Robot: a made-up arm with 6 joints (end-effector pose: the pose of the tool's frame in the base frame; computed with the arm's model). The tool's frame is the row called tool. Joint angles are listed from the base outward.
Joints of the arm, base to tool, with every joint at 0 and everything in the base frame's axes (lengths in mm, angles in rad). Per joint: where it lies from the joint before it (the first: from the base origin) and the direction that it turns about. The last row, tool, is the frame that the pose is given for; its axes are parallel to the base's.
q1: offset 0 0 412.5 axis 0 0 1
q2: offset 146.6 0 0 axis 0 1 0
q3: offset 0 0 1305.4 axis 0 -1 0
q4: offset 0 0 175.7 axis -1 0 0
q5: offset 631.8 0 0 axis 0 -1 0
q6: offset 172.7 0 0 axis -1 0 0
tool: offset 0 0 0
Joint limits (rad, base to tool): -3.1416..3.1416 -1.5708..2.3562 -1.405..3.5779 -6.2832..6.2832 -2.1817..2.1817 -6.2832..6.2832
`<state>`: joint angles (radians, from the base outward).
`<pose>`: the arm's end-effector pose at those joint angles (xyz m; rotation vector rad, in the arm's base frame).
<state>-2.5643 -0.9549 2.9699 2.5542 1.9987 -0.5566</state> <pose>1.1236 0.6279 0.7396 0.9336 -1.1013 0.2023</pose>
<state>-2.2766 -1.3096 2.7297 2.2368 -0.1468 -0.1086</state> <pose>0.9353 1.1281 0.0028 0.4847 1.2756 0.3251</pose>
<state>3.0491 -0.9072 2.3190 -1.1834 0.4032 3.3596</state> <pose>1.6513 -0.0902 0.9492 0.9808 0.3524 0.1464</pose>
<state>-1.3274 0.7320 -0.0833 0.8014 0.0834 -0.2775</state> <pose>0.4210 -1.6527 0.9257 0.0756 0.8988 -0.9886</pose>
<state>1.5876 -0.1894 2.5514 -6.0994 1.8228 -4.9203</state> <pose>-0.0176 -0.7744 1.6111 -1.9801 0.4523 2.3207</pose>
